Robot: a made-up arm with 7 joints.
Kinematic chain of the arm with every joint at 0, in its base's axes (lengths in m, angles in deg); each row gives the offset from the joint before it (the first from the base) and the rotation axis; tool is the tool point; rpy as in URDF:
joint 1: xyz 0 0 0.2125 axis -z
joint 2: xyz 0 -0.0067 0.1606 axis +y
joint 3: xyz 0 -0.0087 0.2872 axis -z
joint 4: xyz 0 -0.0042 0.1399 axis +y
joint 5: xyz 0 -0.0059 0.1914 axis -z
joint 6: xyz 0 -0.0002 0.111 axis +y
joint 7: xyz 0 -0.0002 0.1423 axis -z
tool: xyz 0 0 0 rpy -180 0 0
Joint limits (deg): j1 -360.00..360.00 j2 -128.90..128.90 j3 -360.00..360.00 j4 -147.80..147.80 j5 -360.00..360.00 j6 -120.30..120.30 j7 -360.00..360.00
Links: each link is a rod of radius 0.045 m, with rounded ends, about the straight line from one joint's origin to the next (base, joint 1, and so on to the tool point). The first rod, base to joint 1, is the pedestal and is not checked.
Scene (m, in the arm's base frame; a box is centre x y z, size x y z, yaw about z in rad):
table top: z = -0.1
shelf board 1: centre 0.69 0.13 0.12 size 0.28 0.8 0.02 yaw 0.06
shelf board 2: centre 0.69 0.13 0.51 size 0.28 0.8 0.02 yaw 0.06
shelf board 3: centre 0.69 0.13 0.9 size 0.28 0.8 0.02 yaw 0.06
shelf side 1: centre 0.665 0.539 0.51 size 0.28 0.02 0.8 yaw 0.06
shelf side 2: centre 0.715 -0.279 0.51 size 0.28 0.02 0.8 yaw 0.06
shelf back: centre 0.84 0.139 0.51 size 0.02 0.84 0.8 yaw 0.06
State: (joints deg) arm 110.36 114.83 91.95 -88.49 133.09 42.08 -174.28
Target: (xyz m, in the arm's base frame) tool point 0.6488 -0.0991 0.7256
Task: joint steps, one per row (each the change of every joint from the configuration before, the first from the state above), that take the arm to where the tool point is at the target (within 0.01 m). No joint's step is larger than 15 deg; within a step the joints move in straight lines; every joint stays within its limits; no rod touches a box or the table.
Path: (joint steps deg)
1: -12.42 -10.91 -6.08 1.32 -0.42 -0.28 0.00
2: -12.43 -10.92 -6.07 1.31 -0.41 -0.29 0.00
3: -12.42 -10.91 -6.08 1.32 -0.42 -0.28 0.00
4: -12.43 -10.91 -6.07 1.31 -0.42 -0.28 0.00
5: -10.45 -1.32 5.96 14.69 -1.65 -8.22 0.00
6: -10.46 -1.32 5.96 14.68 -1.66 -8.22 0.00

